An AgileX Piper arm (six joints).
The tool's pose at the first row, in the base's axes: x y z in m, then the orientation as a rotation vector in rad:
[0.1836 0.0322 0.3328 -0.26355 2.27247 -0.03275]
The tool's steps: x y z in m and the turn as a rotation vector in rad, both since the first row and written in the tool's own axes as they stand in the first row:
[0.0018 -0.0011 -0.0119 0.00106 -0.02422 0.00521]
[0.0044 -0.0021 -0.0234 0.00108 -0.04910 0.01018]
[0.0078 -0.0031 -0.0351 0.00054 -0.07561 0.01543]
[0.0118 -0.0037 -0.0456 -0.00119 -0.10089 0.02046]
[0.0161 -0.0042 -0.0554 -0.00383 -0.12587 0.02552]
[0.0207 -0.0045 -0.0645 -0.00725 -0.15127 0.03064]
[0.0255 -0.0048 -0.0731 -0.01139 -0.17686 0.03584]
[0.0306 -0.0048 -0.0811 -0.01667 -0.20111 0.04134]
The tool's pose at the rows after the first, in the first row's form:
[0.1737 0.0300 0.3394 -0.25616 2.24897 -0.02791]
[0.1636 0.0278 0.3451 -0.24960 2.22485 -0.02198]
[0.1528 0.0254 0.3504 -0.24299 2.19915 -0.01512]
[0.1425 0.0233 0.3544 -0.23732 2.17471 -0.00728]
[0.1325 0.0214 0.3576 -0.23213 2.15061 0.00147]
[0.1228 0.0196 0.3602 -0.22727 2.12612 0.01108]
[0.1133 0.0178 0.3623 -0.22270 2.10146 0.02144]
[0.1041 0.0162 0.3638 -0.21843 2.07820 0.03293]

